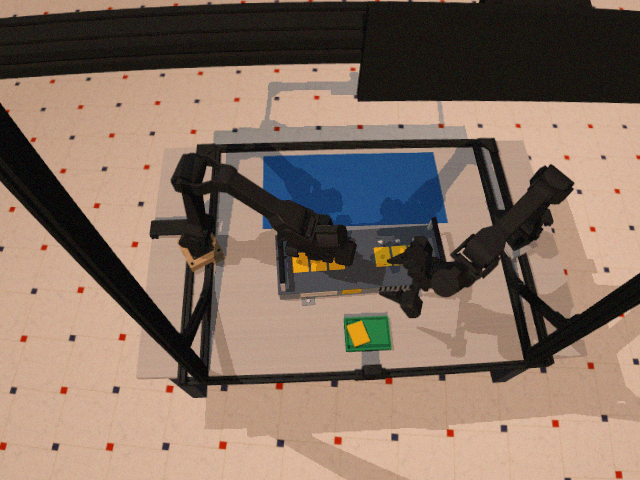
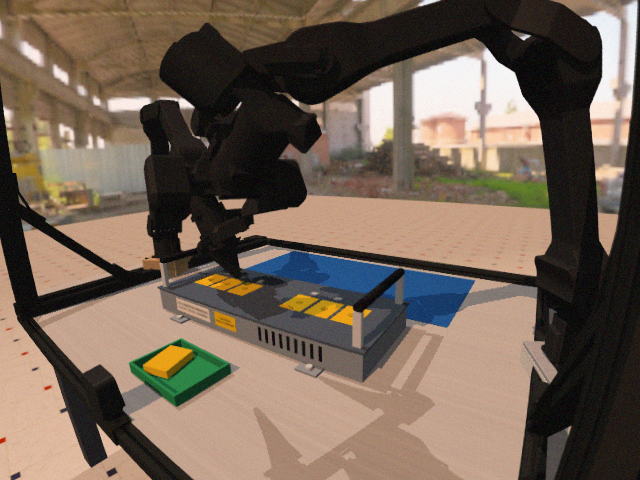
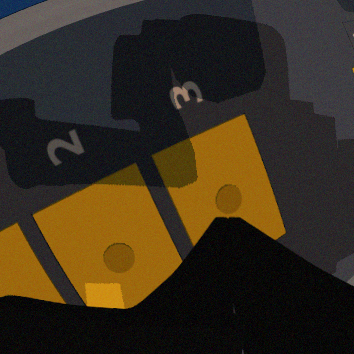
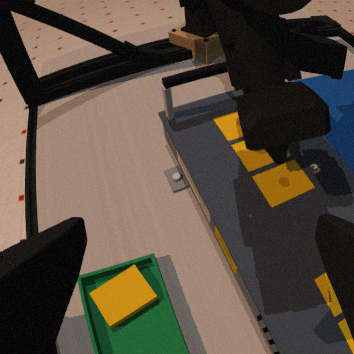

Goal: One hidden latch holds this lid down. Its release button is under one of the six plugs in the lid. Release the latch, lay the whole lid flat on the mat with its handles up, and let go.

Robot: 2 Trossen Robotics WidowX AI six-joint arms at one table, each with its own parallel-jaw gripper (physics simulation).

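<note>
The grey lid sits on its box in front of the blue mat. It has a bar handle at each end and yellow plugs in two rows of three. My left gripper is shut and empty, its tip just above plug 3, beside plug 2. My right gripper is open and empty, over the lid's front right edge.
A green tray in front of the box holds one loose yellow plate. A small mounting tab sticks out at the box's base. A black frame rings the table.
</note>
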